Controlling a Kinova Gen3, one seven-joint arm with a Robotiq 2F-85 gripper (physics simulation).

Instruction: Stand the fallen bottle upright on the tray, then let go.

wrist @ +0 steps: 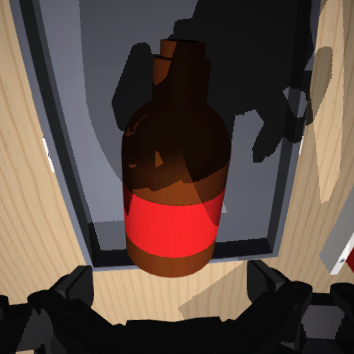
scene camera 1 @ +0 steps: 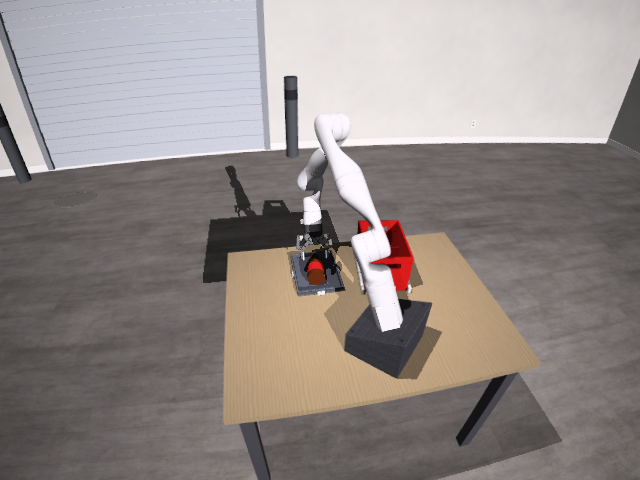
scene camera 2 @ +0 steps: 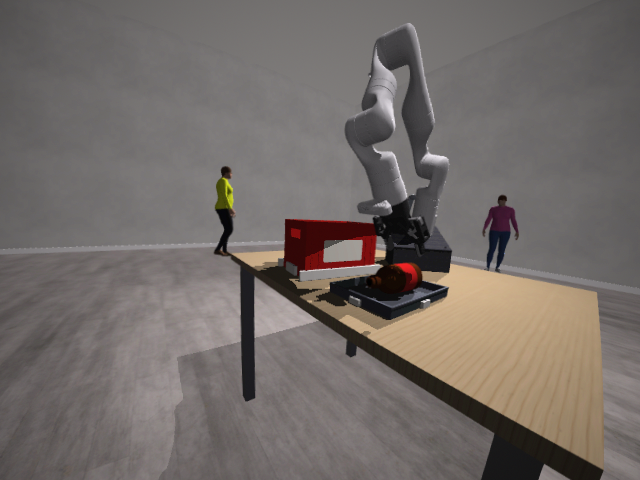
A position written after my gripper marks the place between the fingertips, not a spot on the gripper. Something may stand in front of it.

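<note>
Through scene camera 2 I can see my gripper (scene camera 2: 405, 251), and a brown bottle (scene camera 2: 390, 279) is visible there too. The wrist view shows me my gripper (wrist: 170, 280) as well, along with the brown bottle (wrist: 175, 149).
</note>
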